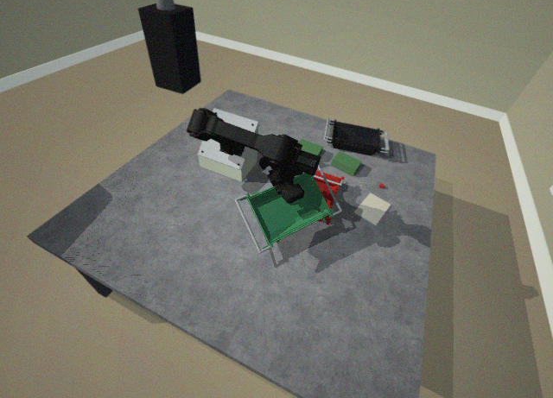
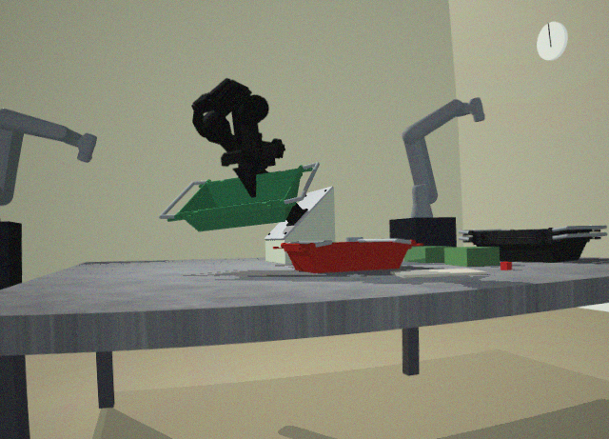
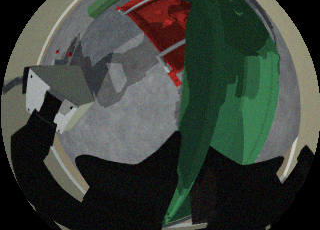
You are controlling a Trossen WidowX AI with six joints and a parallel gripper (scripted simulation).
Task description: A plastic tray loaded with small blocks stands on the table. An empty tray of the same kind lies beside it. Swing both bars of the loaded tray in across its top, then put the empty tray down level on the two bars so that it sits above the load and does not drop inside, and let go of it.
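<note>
My gripper tip is now 60 mm short of the green tray and 40 mm to the left of it. Also, from my gripper tip: pale flat card: 340 mm ahead, 250 mm to the left, 160 mm below; small red cube: 400 mm to the left, 360 mm ahead, 160 mm below.
</note>
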